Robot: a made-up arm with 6 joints. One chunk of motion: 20 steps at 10 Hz.
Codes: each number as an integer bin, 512 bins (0 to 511) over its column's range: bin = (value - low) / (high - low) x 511, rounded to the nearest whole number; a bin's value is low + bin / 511 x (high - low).
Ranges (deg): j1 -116..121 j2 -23..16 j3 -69..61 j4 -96..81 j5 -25..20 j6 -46..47
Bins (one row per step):
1: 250 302 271 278 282 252
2: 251 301 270 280 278 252
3: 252 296 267 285 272 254
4: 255 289 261 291 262 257
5: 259 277 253 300 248 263
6: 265 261 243 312 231 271
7: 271 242 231 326 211 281
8: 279 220 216 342 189 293
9: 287 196 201 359 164 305
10: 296 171 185 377 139 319
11: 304 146 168 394 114 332
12: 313 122 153 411 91 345
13: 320 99 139 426 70 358
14: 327 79 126 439 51 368
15: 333 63 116 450 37 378
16: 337 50 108 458 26 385
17: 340 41 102 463 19 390
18: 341 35 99 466 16 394
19: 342 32 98 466 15 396
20: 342 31 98 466 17 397
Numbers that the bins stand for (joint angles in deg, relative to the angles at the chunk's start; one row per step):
1: -0.05 0.05 -0.06 0.29 -0.17 -0.14
2: 0.41 -0.03 -0.31 0.99 -0.52 -0.14
3: 0.88 -0.41 -1.07 2.72 -1.05 0.23
4: 2.27 -0.94 -2.60 4.80 -1.93 0.77
5: 4.12 -1.86 -4.64 7.91 -3.16 1.86
6: 6.91 -3.08 -7.18 12.07 -4.66 3.32
7: 9.69 -4.53 -10.23 16.92 -6.42 5.14
8: 13.40 -6.21 -14.05 22.46 -8.36 7.32
9: 17.11 -8.04 -17.86 28.35 -10.56 9.51
10: 21.28 -9.95 -21.94 34.59 -12.76 12.06
11: 24.99 -11.86 -26.26 40.47 -14.96 14.42
12: 29.17 -13.69 -30.08 46.36 -16.99 16.79
13: 32.41 -15.44 -33.64 51.56 -18.84 19.15
14: 35.66 -16.97 -36.95 56.06 -20.51 20.97
15: 38.44 -18.19 -39.49 59.87 -21.74 22.79
16: 40.30 -19.18 -41.52 62.64 -22.71 24.07
17: 41.69 -19.87 -43.05 64.37 -23.33 24.98
18: 42.15 -20.33 -43.81 65.41 -23.59 25.71
19: 42.62 -20.56 -44.07 65.41 -23.68 26.07
20: 42.62 -20.63 -44.07 65.41 -23.50 26.25

